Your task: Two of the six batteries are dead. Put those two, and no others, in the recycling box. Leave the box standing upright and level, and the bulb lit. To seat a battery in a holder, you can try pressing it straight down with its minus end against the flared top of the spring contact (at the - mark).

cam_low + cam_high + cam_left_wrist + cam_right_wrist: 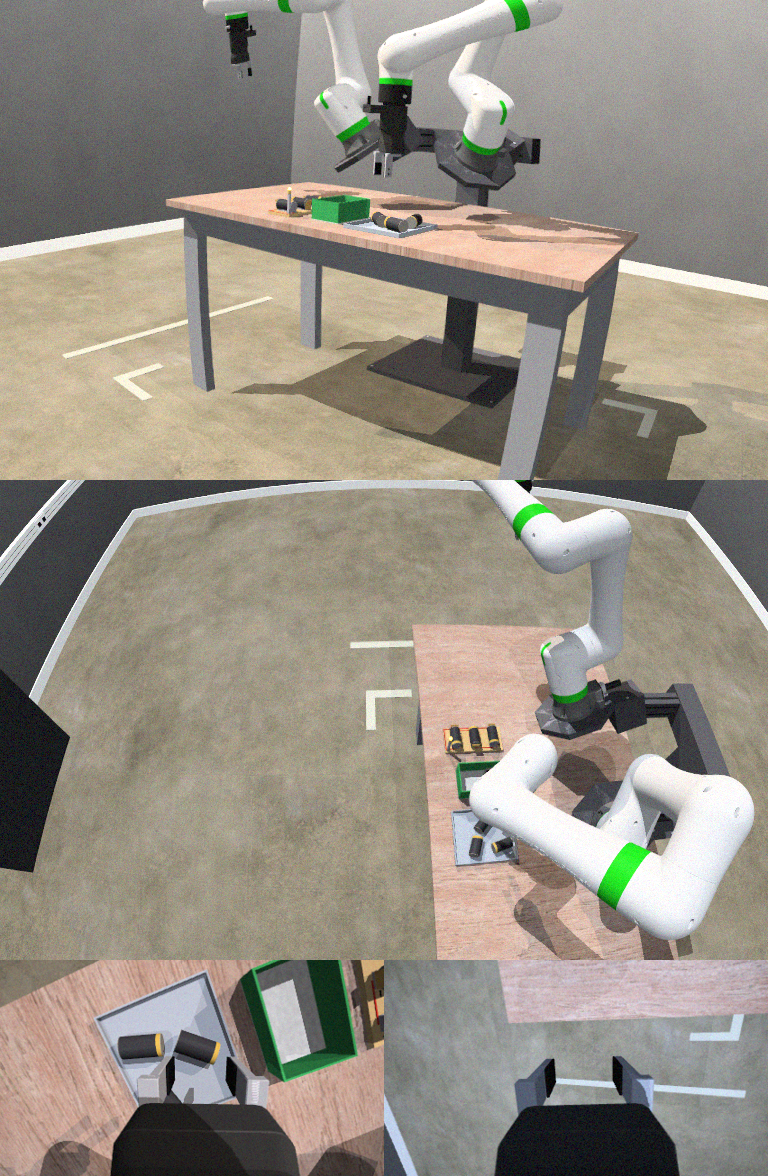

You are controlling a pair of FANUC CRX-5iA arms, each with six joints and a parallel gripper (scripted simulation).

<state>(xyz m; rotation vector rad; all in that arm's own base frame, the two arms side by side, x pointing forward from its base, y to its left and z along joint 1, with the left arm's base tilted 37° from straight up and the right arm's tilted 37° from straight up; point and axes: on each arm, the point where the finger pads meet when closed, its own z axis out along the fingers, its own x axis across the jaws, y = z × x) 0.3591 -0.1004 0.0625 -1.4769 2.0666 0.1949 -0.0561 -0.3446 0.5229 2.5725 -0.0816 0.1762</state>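
Observation:
Now: left hand 40 mm to the right of the grey tray and 160 mm above it. The rest, counted from my left hand: green recycling box 20 mm behind, 140 mm to the right, 140 mm below.

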